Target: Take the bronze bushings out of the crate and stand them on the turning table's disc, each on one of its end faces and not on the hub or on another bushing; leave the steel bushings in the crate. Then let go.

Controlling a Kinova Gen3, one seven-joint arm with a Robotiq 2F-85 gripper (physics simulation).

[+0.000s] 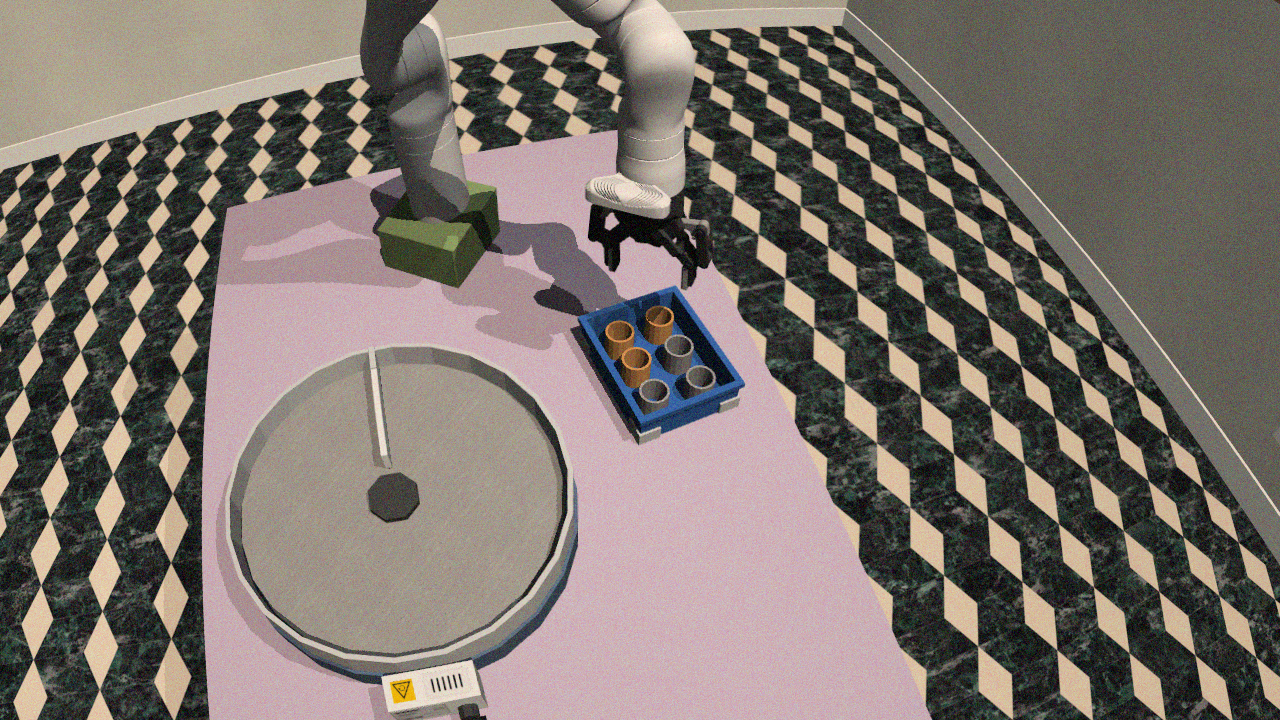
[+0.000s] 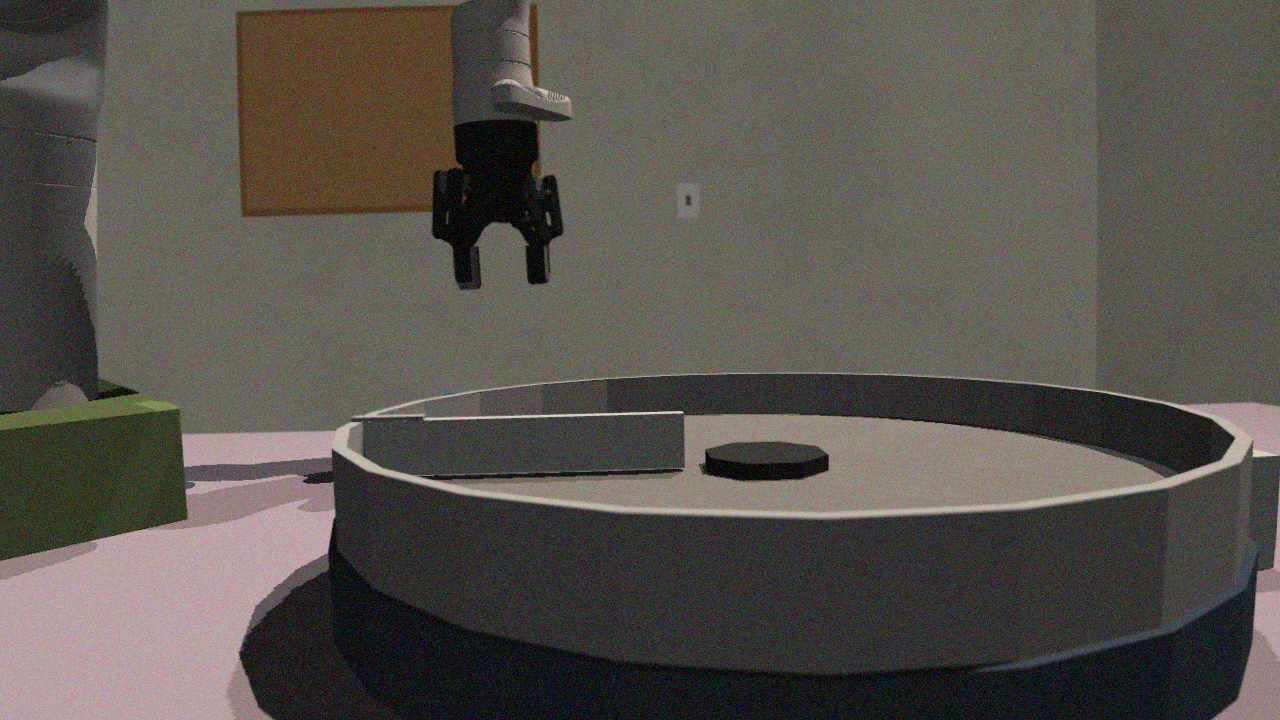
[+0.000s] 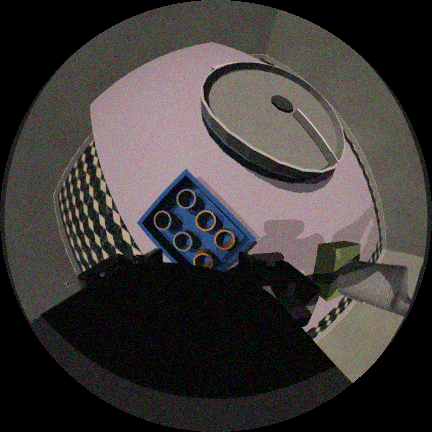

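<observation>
Three bronze bushings stand in the blue crate: one bronze bushing in the back right corner, another bronze bushing at the back left, a third bronze bushing in front of that. Three steel bushings stand there too: a steel bushing, a steel bushing and a steel bushing. The turning table's disc carries no bushing. My gripper is open and empty, above and behind the crate.
A raised wall rings the disc. A thin bar runs inward from it towards the dark hub. A white box stands at its front. The green arm base stands behind it.
</observation>
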